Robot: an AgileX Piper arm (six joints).
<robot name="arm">
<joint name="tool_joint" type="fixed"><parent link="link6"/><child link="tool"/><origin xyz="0 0 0" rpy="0 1.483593 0"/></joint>
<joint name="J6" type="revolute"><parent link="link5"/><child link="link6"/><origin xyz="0.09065 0 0.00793"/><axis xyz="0.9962 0 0.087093"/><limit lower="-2.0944" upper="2.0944"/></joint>
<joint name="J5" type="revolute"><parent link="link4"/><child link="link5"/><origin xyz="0 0 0"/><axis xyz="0 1 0"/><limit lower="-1.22" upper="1.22"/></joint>
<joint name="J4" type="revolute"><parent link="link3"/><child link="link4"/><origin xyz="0.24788 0 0.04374"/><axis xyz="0.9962 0 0.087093"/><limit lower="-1.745" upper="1.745"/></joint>
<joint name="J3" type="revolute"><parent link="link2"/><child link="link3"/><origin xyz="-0.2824 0 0.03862"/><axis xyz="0 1 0"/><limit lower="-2.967" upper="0"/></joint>
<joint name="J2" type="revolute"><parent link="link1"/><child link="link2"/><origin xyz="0 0 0"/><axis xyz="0 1 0"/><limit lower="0" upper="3.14"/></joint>
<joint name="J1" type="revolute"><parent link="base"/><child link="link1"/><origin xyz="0 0 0.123"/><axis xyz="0 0 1"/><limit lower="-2.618" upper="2.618"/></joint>
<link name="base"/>
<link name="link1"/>
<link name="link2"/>
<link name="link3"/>
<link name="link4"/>
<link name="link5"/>
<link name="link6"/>
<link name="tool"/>
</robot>
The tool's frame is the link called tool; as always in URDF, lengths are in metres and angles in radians.
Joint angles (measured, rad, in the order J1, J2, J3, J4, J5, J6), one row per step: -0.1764 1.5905 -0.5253 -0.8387 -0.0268 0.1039; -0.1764 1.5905 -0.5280 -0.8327 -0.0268 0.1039; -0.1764 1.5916 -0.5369 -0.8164 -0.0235 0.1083; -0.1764 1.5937 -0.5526 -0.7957 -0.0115 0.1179; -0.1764 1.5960 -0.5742 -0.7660 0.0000 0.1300; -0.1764 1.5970 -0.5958 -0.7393 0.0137 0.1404; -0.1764 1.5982 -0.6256 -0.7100 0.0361 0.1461; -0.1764 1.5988 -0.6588 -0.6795 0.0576 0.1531; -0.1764 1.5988 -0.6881 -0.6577 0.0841 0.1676; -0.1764 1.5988 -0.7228 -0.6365 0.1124 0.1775; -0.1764 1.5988 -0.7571 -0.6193 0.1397 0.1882; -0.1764 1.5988 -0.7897 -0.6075 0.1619 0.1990; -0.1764 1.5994 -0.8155 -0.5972 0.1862 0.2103; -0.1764 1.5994 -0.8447 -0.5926 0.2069 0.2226; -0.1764 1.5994 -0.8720 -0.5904 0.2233 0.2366
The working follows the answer.
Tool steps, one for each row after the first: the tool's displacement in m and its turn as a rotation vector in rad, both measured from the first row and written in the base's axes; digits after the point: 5 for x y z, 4 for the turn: 0.00072 -0.00014 0.00058 0.0028 -0.0032 -0.0050; 0.00291 -0.00078 0.00208 0.0114 -0.0104 -0.0234; 0.00634 -0.00221 0.00447 0.0207 -0.0173 -0.0531; 0.01128 -0.00385 0.00815 0.0365 -0.0314 -0.0917; 0.01595 -0.00554 0.01215 0.0493 -0.0445 -0.1269; 0.02199 -0.00794 0.01769 0.0571 -0.0584 -0.1635; 0.02869 -0.01030 0.02436 0.0679 -0.0770 -0.2009; 0.03389 -0.01263 0.03023 0.0772 -0.0884 -0.2394; 0.04000 -0.01514 0.03749 0.0837 -0.1030 -0.2739; 0.04583 -0.01748 0.04488 0.0896 -0.1177 -0.3053; 0.05139 -0.01951 0.05226 0.0949 -0.1345 -0.3304; 0.05520 -0.02130 0.05771 0.0995 -0.1422 -0.3560; 0.05977 -0.02310 0.06455 0.1025 -0.1568 -0.3765; 0.06407 -0.02466 0.07123 0.1068 -0.1733 -0.3948
Tool pose at each row, in the base's axes (x y z in m, rotation vector in rad; rounded; the steps above come from the unrounded poses): 0.25104 -0.04290 0.13437 -0.7143 2.4632 -0.3327; 0.25177 -0.04304 0.13495 -0.7060 2.4623 -0.3319; 0.25395 -0.04368 0.13645 -0.6779 2.4634 -0.3301; 0.25739 -0.04512 0.13884 -0.6357 2.4690 -0.3316; 0.26232 -0.04676 0.14252 -0.5780 2.4707 -0.3301; 0.26699 -0.04844 0.14652 -0.5259 2.4710 -0.3308; 0.27303 -0.05084 0.15206 -0.4740 2.4704 -0.3381; 0.27974 -0.05320 0.15873 -0.4187 2.4646 -0.3432; 0.28493 -0.05553 0.16460 -0.3648 2.4653 -0.3485; 0.29104 -0.05804 0.17186 -0.3162 2.4610 -0.3566; 0.29687 -0.06039 0.17925 -0.2717 2.4550 -0.3641; 0.30243 -0.06241 0.18663 -0.2348 2.4448 -0.3705; 0.30624 -0.06421 0.19208 -0.1998 2.4433 -0.3757; 0.31081 -0.06600 0.19893 -0.1702 2.4336 -0.3827; 0.31511 -0.06756 0.20560 -0.1425 2.4214 -0.3877

